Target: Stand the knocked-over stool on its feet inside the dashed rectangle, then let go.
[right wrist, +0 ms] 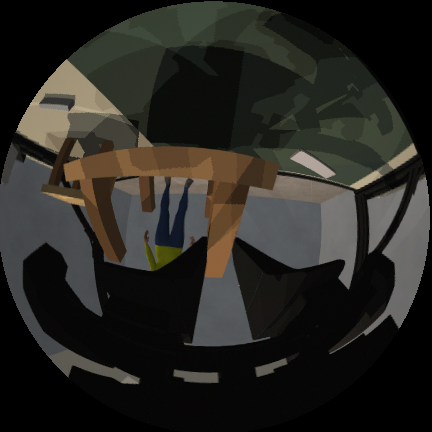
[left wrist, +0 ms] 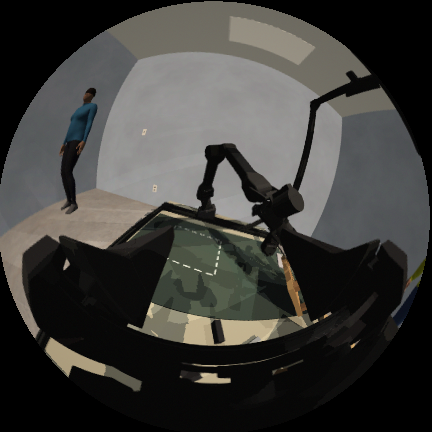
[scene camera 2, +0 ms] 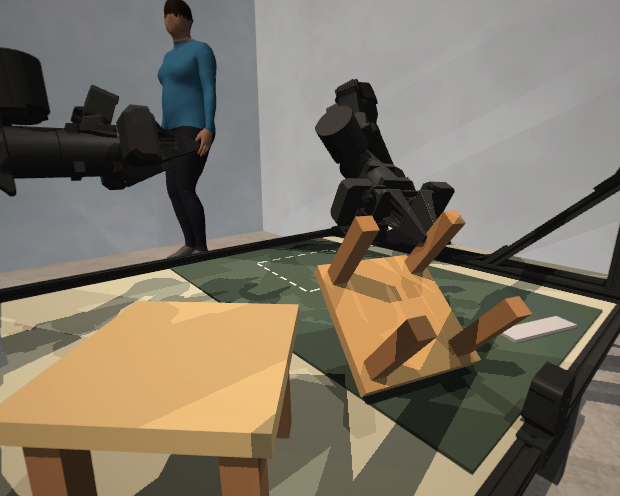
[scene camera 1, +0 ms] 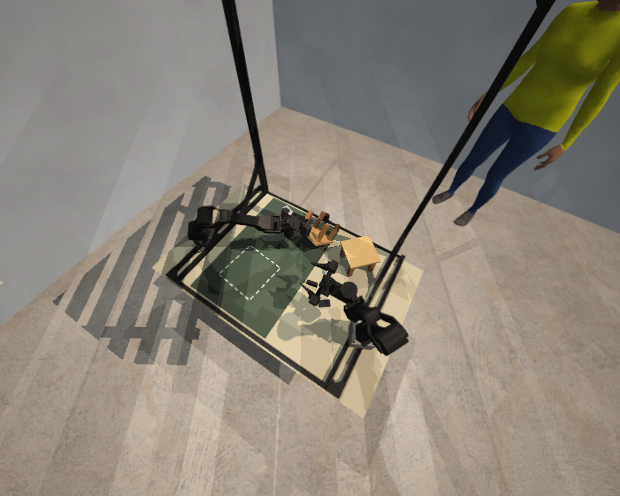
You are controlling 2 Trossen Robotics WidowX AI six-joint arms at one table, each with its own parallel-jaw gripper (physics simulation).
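Places are measured from the left arm's base along level axes (x ahead, y left, z up), in centimetres.
Pixels of known places: left gripper, fingertip midpoint: [left wrist: 229,232] [scene camera 2: 186,154] [scene camera 1: 305,272]; right gripper, fingertip midpoint: [right wrist: 219,241] [scene camera 2: 431,239] [scene camera 1: 306,218]; left arm's base, origin of the base link: [scene camera 1: 364,332]; right arm's base, origin of the base link: [left wrist: 206,207] [scene camera 1: 203,234].
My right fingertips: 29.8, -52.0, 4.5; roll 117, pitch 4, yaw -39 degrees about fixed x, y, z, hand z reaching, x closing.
Ahead of a thing's pixels: the offset from my right fingertips to its middle, as dx, dy, dz. Level surfaces: height alone.
The wooden stool {-7.2, +0.9, -4.6} [scene camera 1: 320,231] [scene camera 2: 397,315] [right wrist: 173,160] is tipped, with one edge of its seat on the green mat {dz -14.9} [scene camera 1: 259,315] and its legs pointing up and sideways. A sliver of it shows in the left wrist view [left wrist: 296,287]. My right gripper [scene camera 1: 303,225] [scene camera 2: 416,217] [right wrist: 219,241] is shut on one of its legs. The stool stands outside the dashed rectangle [scene camera 1: 235,260] [scene camera 2: 283,278] [left wrist: 193,268], on its far side. My left gripper [scene camera 1: 318,282] [scene camera 2: 175,148] [left wrist: 229,232] is open and empty, raised off the mat and apart from the stool.
A small wooden table {-27.9, +14.1, -9.2} [scene camera 1: 359,252] [scene camera 2: 175,364] stands upright beside the stool. A flat white piece {+11.4, -15.0, -14.6} [scene camera 2: 529,329] [right wrist: 312,164] lies on the mat. A small black block {-6.1, +29.2, -13.7} [left wrist: 217,331] lies near the left gripper. Black frame posts [scene camera 1: 246,98] rise at the table's edge. A person [scene camera 1: 520,123] [scene camera 2: 187,123] stands beyond.
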